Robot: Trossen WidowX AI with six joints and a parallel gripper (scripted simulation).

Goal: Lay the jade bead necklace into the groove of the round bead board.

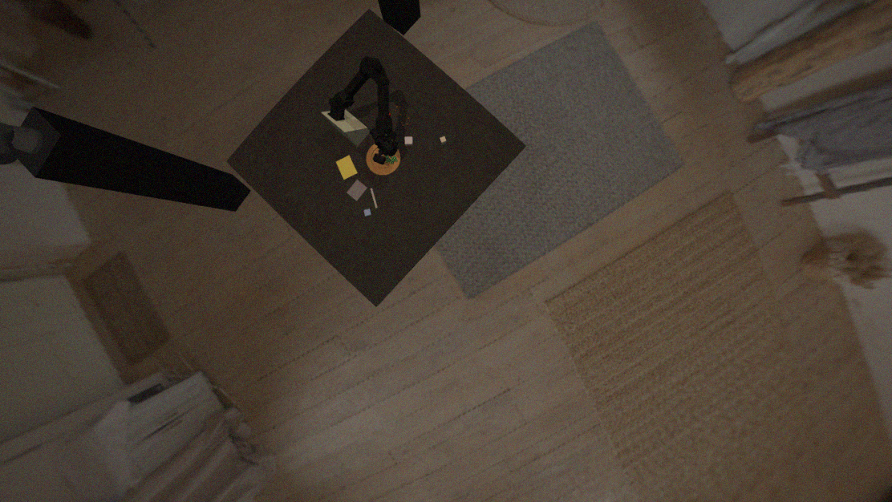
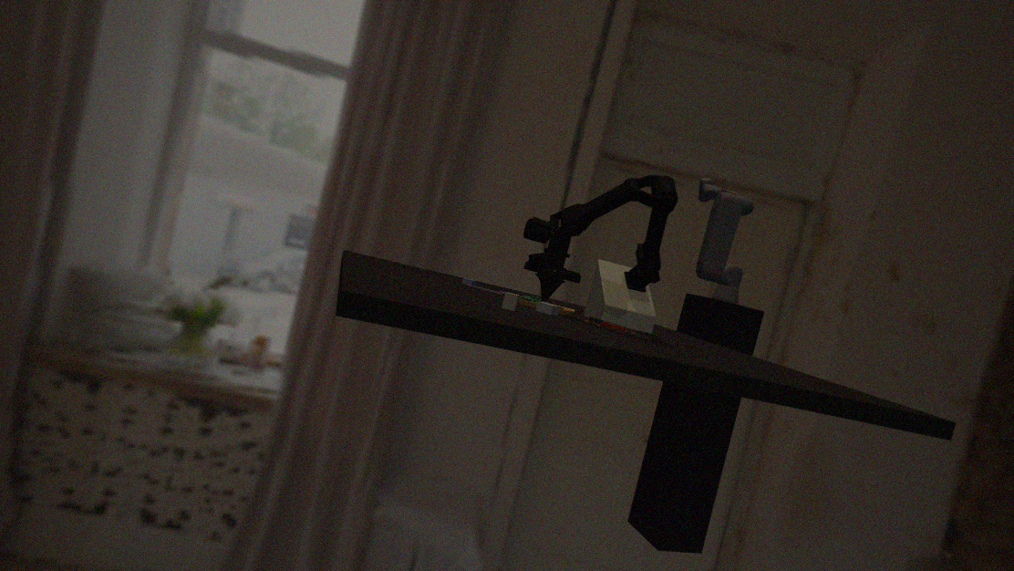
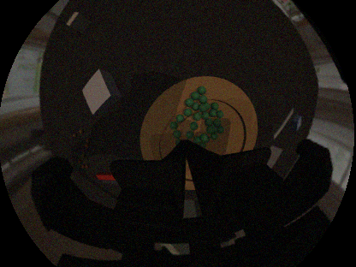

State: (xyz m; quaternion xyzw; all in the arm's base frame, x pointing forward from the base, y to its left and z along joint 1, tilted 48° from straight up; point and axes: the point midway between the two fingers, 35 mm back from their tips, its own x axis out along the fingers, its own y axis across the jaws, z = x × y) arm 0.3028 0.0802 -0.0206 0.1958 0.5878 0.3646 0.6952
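Right now my gripper tip is 1 cm past the round bead board, 4 cm to the left of it and 1 cm above it. From my gripper tip the other things lie so: yellow square 15 cm behind, 22 cm to the right, 2 cm below; grey-white block 4 cm ahead, 13 cm to the left, 1 cm below; red item 14 cm behind, 14 cm to the left, 2 cm below.
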